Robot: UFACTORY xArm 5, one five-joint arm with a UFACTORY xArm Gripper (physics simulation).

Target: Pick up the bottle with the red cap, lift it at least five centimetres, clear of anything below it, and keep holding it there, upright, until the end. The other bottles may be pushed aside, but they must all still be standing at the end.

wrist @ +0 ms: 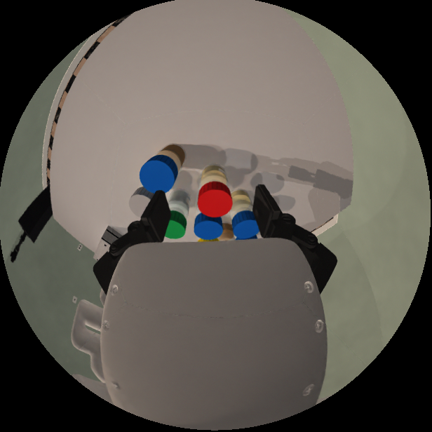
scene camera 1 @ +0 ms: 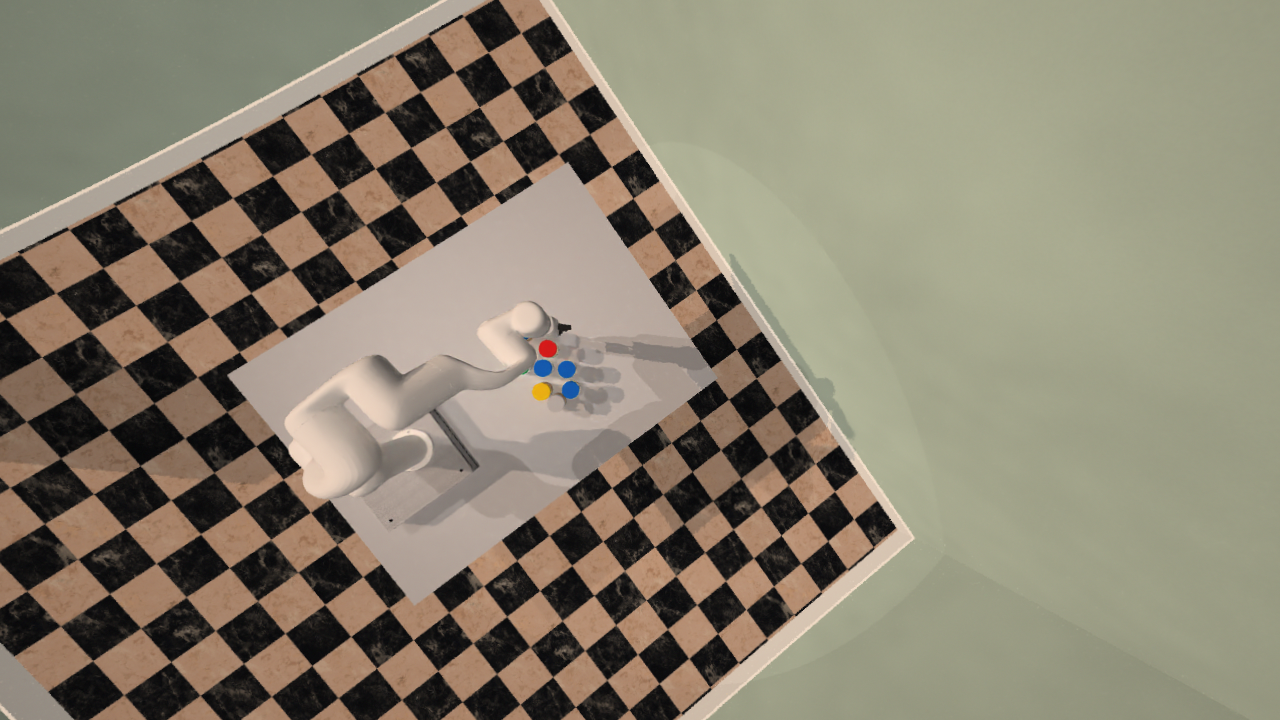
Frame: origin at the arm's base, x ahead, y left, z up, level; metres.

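Seen in the pictures: arm's base, origin of the base link: (scene camera 1: pixel 412 449).
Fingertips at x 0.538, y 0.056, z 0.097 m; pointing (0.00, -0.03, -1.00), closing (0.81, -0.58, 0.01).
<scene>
Pixels of each thing's middle, then the offset from my fingertips to it.
- bottle with the red cap, body centre: (scene camera 1: pixel 549 349) dy -0.046, dx -0.027, dz -0.113 m
- yellow cap, body centre: (scene camera 1: pixel 541 391) dy -0.143, dx -0.122, dz -0.073 m
The bottle with the red cap (scene camera 1: pixel 547 348) (wrist: pixel 215 200) stands upright at the arm-side edge of the bottle group. My gripper (wrist: pixel 210 199) is wide open and empty. In the wrist view the red cap appears between the two fingertips, roughly centred; whether the fingers are level with it or above it I cannot tell. In the scene view one dark fingertip shows beside the wrist, close to the red cap, and the rest is hidden by the arm.
Blue caps (scene camera 1: pixel 543 368) (scene camera 1: pixel 566 368) (wrist: pixel 208 226) (wrist: pixel 244 224) stand close beside the red one. A green cap (wrist: pixel 175 225) is near the left finger, a large blue cap (wrist: pixel 158 173) and a grey cap (wrist: pixel 141 200) outside it. A yellow cap (scene camera 1: pixel 540 391) is farther off.
</scene>
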